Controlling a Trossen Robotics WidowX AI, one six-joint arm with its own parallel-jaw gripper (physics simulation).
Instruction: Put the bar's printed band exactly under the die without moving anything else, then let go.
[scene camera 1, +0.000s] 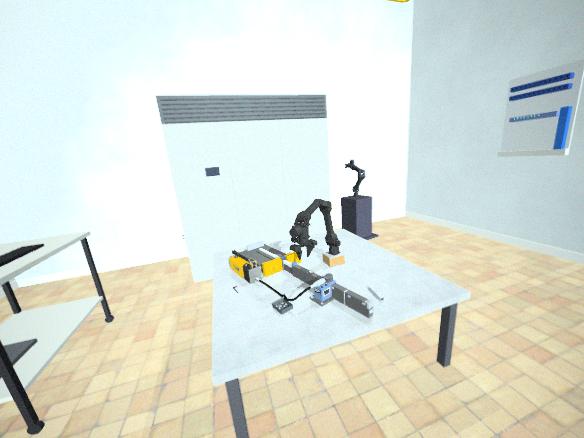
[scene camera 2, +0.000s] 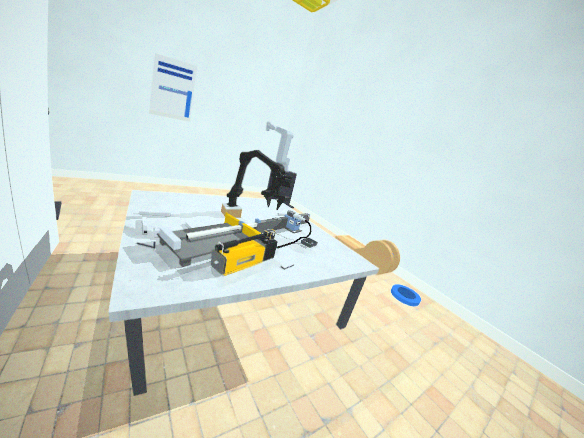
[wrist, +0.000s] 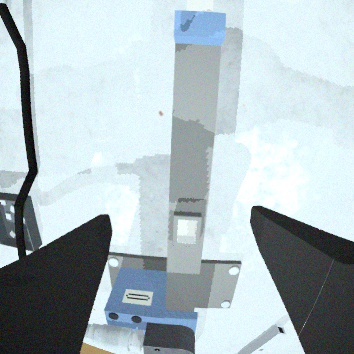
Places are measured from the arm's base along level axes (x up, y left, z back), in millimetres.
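Pixels of known places: gripper, fingertip midpoint: (scene camera 1: 303, 258) (scene camera 2: 272, 208) (wrist: 180, 219); arm's base, origin of the base link: (scene camera 1: 334, 253) (scene camera 2: 232, 205).
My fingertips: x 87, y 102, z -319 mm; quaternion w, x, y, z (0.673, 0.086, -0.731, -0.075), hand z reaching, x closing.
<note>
For each thing: its top centre in the pictures, then the offset to it from my fingertips. "spot": a spot on its surface instead.
- blue press unit, surface spot: (wrist: 142, 287) (scene camera 2: 290, 223) spot: dz -20, dx -112, dy +178 mm
- blue block, surface spot: (wrist: 200, 27) spot: dz -9, dx -62, dy -104 mm
- light square patch, surface spot: (wrist: 187, 230) spot: dz +15, dx -85, dy +60 mm
- small dark control box, surface spot: (wrist: 22, 220) spot: dz -199, dx -122, dy +126 mm
- loose grey stick, middle of its top: (wrist: 260, 349) (scene camera 1: 375, 291) dz +228, dx -135, dy +351 mm
- small hex key, middle of its top: (scene camera 2: 287, 265) (scene camera 1: 237, 288) dz -388, dx -149, dy -172 mm
A long grey bar (scene camera 1: 310, 275) (scene camera 2: 272, 224) (wrist: 194, 95) runs to a blue press unit (scene camera 1: 322, 291) (scene camera 2: 293, 223) (wrist: 142, 287) with a dark block on it. In the wrist view a blue block (wrist: 200, 27) sits at the bar's upper end, and a light square patch (wrist: 187, 230) lies on it near the press. Thin pale lines (scene camera 1: 345, 296) cross the dark length right of the press; whether they are the printed band, I cannot tell. The die cannot be made out. My gripper (scene camera 1: 304, 254) (scene camera 2: 273, 206) (wrist: 180, 219) is open and empty above the bar, its fingers on either side in the wrist view.
A yellow-and-grey machine (scene camera 1: 272, 267) (scene camera 2: 245, 257) stands beside the bar. A black cable (scene camera 1: 270, 288) (scene camera 2: 309, 230) (wrist: 27, 125) runs by a small dark control box (scene camera 1: 282, 305) (scene camera 2: 309, 242) (wrist: 22, 220). A loose grey stick (scene camera 1: 375, 293) (wrist: 262, 340) and a small hex key (scene camera 1: 236, 289) (scene camera 2: 287, 267) lie on the table.
</note>
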